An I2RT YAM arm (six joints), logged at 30 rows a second.
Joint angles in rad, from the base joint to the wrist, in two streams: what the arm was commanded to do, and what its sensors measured. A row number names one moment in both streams.
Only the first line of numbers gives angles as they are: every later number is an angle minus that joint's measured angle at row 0.
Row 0, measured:
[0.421 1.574 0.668 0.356 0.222 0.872]
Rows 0 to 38, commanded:
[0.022 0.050 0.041 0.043 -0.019 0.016]
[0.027 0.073 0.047 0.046 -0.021 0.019]
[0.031 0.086 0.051 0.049 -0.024 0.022]
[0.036 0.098 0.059 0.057 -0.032 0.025]
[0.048 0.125 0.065 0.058 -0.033 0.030]
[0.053 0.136 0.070 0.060 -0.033 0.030]
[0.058 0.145 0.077 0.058 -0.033 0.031]
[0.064 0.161 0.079 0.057 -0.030 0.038]
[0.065 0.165 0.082 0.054 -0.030 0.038]
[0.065 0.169 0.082 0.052 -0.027 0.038]
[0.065 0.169 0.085 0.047 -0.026 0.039]
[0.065 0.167 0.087 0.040 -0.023 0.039]
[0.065 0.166 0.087 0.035 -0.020 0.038]
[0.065 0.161 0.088 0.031 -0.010 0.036]
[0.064 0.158 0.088 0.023 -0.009 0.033]
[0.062 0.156 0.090 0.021 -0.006 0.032]
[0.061 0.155 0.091 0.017 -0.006 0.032]
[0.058 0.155 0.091 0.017 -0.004 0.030]
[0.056 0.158 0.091 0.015 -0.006 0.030]
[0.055 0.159 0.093 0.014 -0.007 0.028]
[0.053 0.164 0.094 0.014 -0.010 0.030]
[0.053 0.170 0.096 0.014 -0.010 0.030]
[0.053 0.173 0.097 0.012 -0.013 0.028]
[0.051 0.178 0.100 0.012 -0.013 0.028]
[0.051 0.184 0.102 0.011 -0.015 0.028]
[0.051 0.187 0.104 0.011 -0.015 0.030]
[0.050 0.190 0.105 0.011 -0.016 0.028]
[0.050 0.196 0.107 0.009 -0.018 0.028]
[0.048 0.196 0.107 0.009 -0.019 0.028]
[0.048 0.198 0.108 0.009 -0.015 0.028]
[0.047 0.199 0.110 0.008 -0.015 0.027]
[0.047 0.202 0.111 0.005 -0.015 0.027]
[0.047 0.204 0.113 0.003 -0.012 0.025]
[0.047 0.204 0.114 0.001 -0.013 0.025]
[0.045 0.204 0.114 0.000 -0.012 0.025]
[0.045 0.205 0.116 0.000 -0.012 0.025]
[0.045 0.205 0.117 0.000 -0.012 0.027]
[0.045 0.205 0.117 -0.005 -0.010 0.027]
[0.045 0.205 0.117 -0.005 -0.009 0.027]
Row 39, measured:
[0.050 0.175 0.106 0.081 -0.022 0.030]
